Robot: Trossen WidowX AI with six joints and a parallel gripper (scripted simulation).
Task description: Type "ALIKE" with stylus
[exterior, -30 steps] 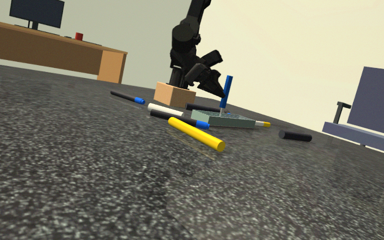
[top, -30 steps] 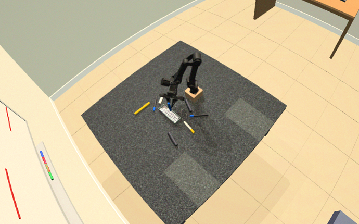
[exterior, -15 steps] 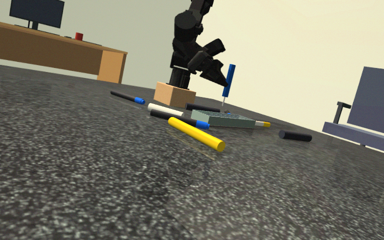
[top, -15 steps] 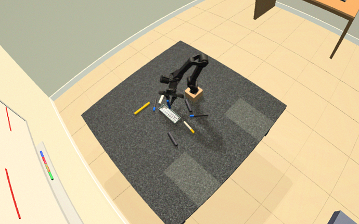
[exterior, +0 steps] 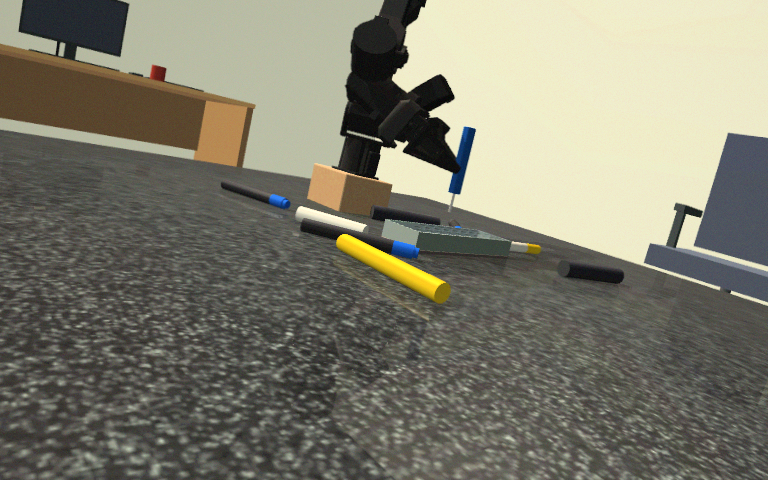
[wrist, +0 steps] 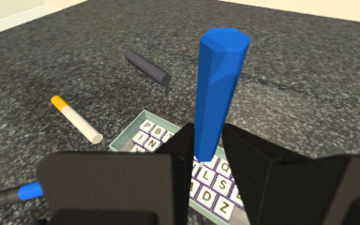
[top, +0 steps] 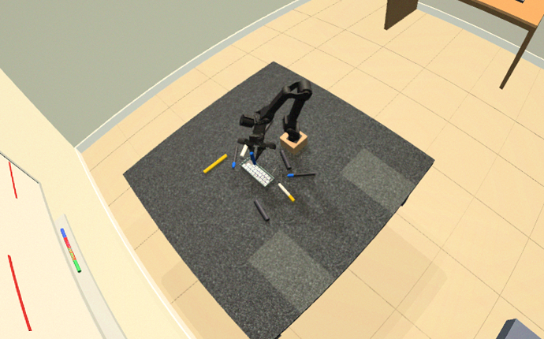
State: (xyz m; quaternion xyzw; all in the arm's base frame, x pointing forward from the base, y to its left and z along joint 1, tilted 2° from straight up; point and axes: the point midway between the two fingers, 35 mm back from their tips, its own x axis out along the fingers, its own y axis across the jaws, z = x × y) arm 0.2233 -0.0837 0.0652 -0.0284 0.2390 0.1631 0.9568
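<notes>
Right now my gripper tip is 9 cm above the keyboard, 1 cm to the right of it and 1 cm short of it. The rest, counted from my gripper tip: white stick: 15 cm to the right, 10 cm below, 8 cm behind; blue stylus: 2 cm below; white-and-yellow marker: 21 cm to the left, 10 cm below, 3 cm ahead.
</notes>
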